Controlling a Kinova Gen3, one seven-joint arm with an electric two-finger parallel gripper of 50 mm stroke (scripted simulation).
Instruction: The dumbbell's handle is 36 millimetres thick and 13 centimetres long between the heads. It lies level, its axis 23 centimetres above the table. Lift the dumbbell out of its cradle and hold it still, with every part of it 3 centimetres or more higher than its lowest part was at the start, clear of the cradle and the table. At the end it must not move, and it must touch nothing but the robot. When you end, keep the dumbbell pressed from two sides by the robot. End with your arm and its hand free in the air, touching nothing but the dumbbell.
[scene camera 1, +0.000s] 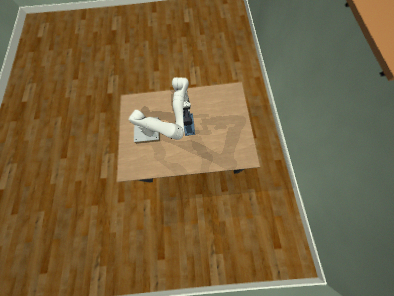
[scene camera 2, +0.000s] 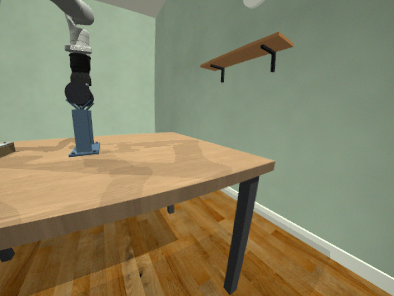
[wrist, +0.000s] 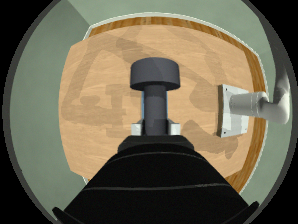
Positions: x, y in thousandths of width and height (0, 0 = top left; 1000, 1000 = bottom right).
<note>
In view: the gripper (wrist: 522, 556) and a dumbbell (wrist: 515, 337).
</note>
